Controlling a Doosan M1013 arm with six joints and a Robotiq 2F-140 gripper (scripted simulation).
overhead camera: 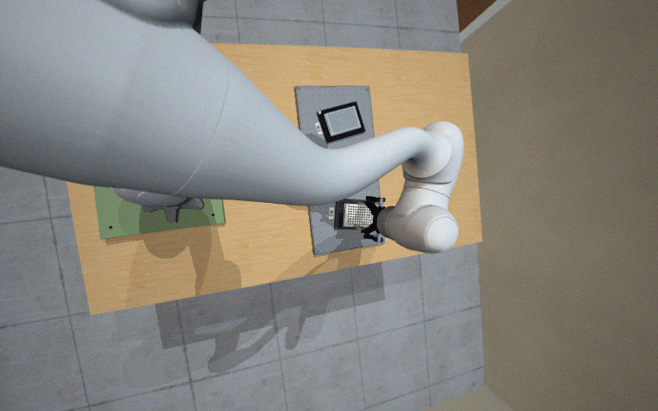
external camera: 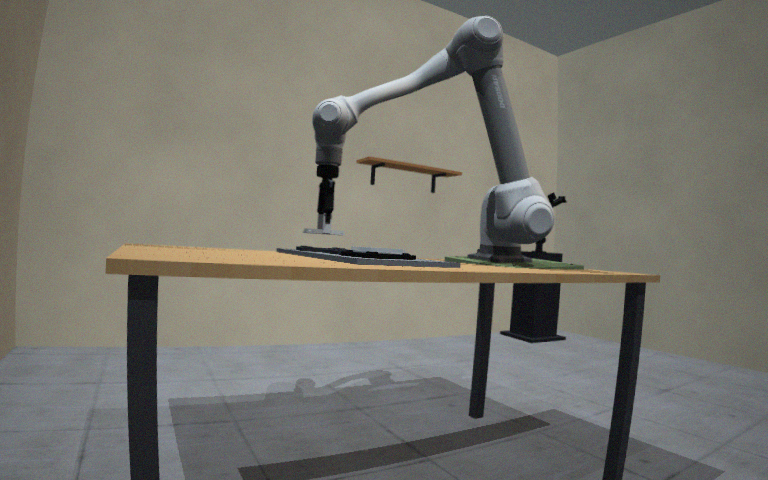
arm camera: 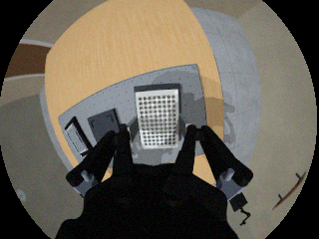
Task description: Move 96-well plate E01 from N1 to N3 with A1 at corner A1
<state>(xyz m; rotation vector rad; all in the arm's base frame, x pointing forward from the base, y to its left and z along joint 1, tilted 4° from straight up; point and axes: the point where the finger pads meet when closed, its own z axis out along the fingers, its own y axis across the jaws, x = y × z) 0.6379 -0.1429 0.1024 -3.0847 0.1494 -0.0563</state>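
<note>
My hand is 20 mm above the 96-well plate. The rest, counted from my hand: label: 100 mm behind, 10 mm to the left, 90 mm below; then nest: 40 mm behind, 180 mm to the left, 80 mm below.
</note>
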